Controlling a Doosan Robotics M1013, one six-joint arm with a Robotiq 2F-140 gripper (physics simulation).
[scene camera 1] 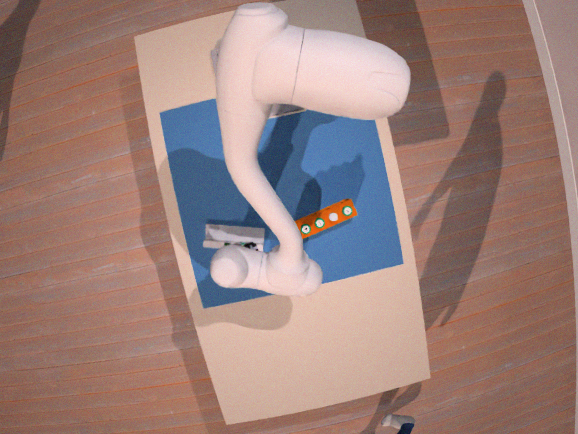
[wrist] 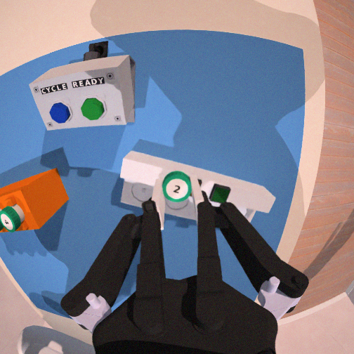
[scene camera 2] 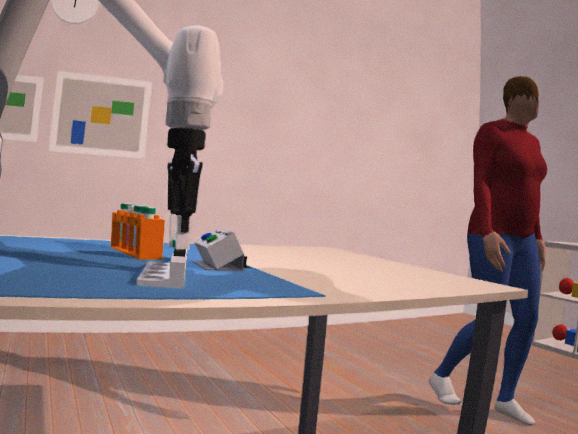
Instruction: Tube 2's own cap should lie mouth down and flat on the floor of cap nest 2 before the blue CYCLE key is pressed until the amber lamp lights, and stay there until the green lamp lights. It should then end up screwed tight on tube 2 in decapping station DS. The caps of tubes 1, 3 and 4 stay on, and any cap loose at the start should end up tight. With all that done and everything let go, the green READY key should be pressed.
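Places are measured from the arm's base along level axes (x left, y ahead, z down), in metres.
Where they show: gripper, fingertip midpoint: (scene camera 2: 178, 248).
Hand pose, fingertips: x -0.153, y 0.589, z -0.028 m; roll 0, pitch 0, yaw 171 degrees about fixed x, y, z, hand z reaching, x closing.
Things, the pixels of their centre, and the offset from my fingertips. "pt": a spot on its surface instead.
- white nest block, body centre: (scene camera 2: 164, 262) (scene camera 1: 233, 237) dx -0.030, dy -0.033, dz +0.026 m
- white round spot, surface spot: (scene camera 1: 333, 217) pt dx +0.328, dy -0.056, dz -0.066 m
My gripper (scene camera 2: 184, 231) (wrist: 176, 186) is shut on the green-rimmed cap marked 2 (wrist: 177, 186), number up. It holds the cap over the white nest block (scene camera 1: 250, 231) (scene camera 2: 178, 272) (wrist: 145, 167), above the second round nest from the left in the wrist view; part of that nest shows below the cap. A finger mostly hides the amber lamp. The green lamp (wrist: 220, 194) is dark. The blue CYCLE key (wrist: 60, 113) (scene camera 2: 206, 235) and green READY key (wrist: 92, 109) (scene camera 2: 212, 238) are untouched. The arm hides the gripper in scene camera 1.
The orange rack (scene camera 1: 326, 220) (scene camera 2: 152, 242) (wrist: 50, 200) has three green-ringed caps; a white round spot (scene camera 1: 333, 217) lies between two. The cap marked 4 (wrist: 10, 219) is nearest the nest block. The grey key box (wrist: 122, 95) stands behind. A person (scene camera 2: 510, 175) is beyond the table.
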